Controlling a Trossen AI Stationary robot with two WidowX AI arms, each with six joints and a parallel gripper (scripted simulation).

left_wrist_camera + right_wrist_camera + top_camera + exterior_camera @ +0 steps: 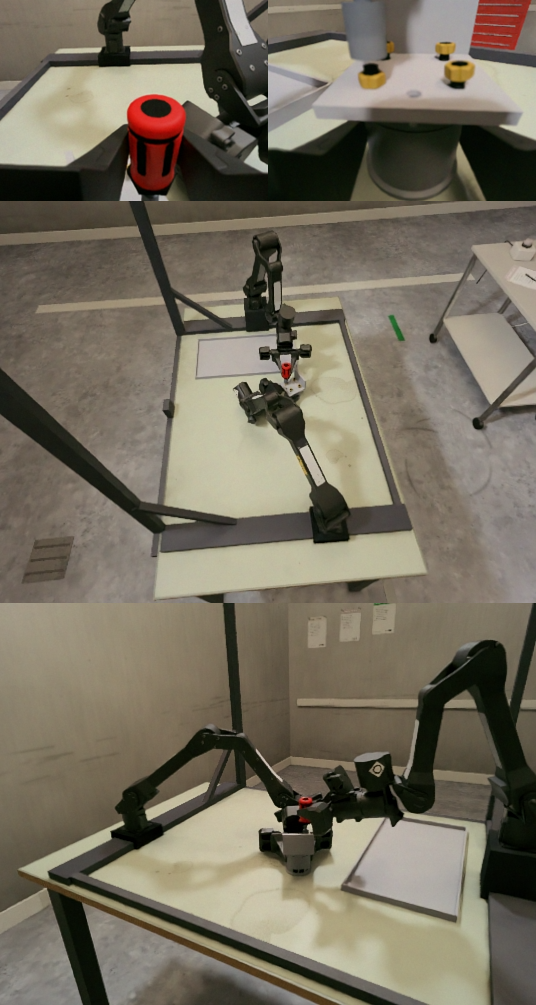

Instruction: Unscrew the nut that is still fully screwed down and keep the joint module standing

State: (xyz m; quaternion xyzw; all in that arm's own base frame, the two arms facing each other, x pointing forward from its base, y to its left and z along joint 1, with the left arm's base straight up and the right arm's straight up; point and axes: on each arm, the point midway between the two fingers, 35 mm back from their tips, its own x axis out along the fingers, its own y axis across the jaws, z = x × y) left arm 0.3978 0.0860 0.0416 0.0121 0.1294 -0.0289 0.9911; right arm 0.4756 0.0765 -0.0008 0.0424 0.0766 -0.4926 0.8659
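The pale bracket lies 2 cm ahead of my left hand, 3 cm to the right of it and 8 cm below it. The rest, counted from my left hand: nut 5 cm to the right, 8 cm below; then red-handled nut driver 2 cm to the right, 3 cm below; then grey joint module 1 cm ahead, 3 cm to the right, 12 cm below.
The grey joint module lies 20 mm ahead of my right hand and 10 mm to the left of it. Also, from my right hand: nut (40 mm above, 10 mm to the right, 10 mm ahead); pale bracket (40 mm above, 30 mm ahead, 10 mm to the left); red-handled nut driver (90 mm above, 20 mm to the left).
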